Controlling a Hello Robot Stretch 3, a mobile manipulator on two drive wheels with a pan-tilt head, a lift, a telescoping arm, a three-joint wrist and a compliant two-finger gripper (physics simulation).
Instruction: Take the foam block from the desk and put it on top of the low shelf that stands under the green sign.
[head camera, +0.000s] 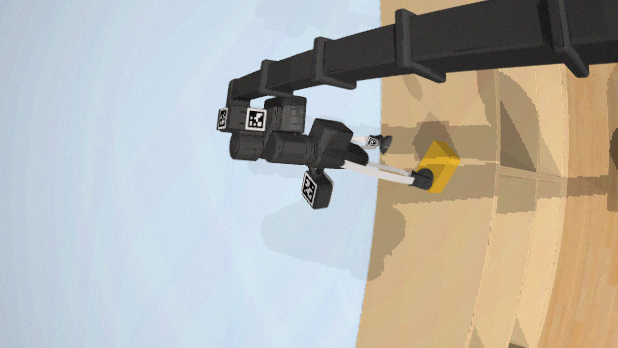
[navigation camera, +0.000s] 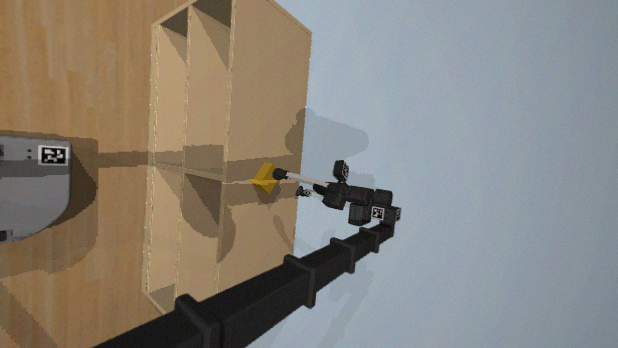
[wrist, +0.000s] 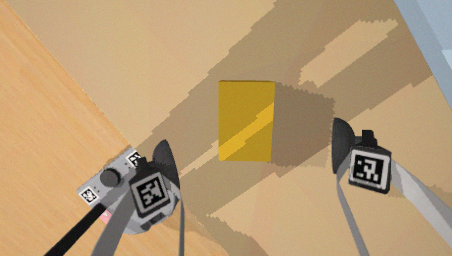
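Pixels of known places: gripper, fingertip midpoint: (head camera: 411, 161) (navigation camera: 285, 182) (wrist: 249, 147); robot's base, link origin: (wrist: 131, 161).
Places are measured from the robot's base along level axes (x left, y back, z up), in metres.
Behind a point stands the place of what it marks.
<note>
The yellow foam block (head camera: 442, 167) @[z 0.655, x -0.550, y 0.018 m] (navigation camera: 264, 176) @[z 0.653, x -0.551, y 0.011 m] (wrist: 246, 120) @[z 0.655, x -0.584, y 0.017 m] rests on the top board of the low wooden shelf (head camera: 430, 250) @[z 0.610, x -0.593, y -0.162 m] (navigation camera: 270, 75) @[z 0.610, x -0.582, y -0.341 m] (wrist: 125, 60) @[z 0.610, x -0.503, y -0.127 m], near the middle of its length. My gripper (head camera: 404, 161) @[z 0.725, x -0.580, y 0.022 m] (navigation camera: 291, 182) @[z 0.725, x -0.580, y 0.022 m] (wrist: 249, 147) @[z 0.725, x -0.580, y 0.022 m] is open and empty. Its fingers stand wide apart, above the shelf top and clear of the block, towards the wall side. In the wrist view the block shows between the fingers but farther off, with gaps on both sides. In the head view one fingertip hides a corner of the block. The green sign and the desk do not show.
My arm (head camera: 360, 62) @[z 1.077, x -0.315, y 0.091 m] (navigation camera: 270, 280) @[z 1.059, x -0.200, y 0.084 m] reaches over the shelf to the wall side. A pale blue wall (head camera: 150, 225) @[z 1.151, x -0.843, y -0.143 m] (navigation camera: 475, 125) @[z 1.206, x -0.841, y -0.201 m] stands behind the shelf. My base (navigation camera: 35, 185) @[z 0.160, x -0.097, y 0.094 m] (wrist: 107, 187) @[z 0.159, x 0.043, y 0.019 m] is on the wooden floor (navigation camera: 100, 75) @[z 0.000, x -0.264, y -0.311 m] (wrist: 40, 130) @[z 0.001, x 0.236, y -0.351 m], before the shelf's open compartments.
</note>
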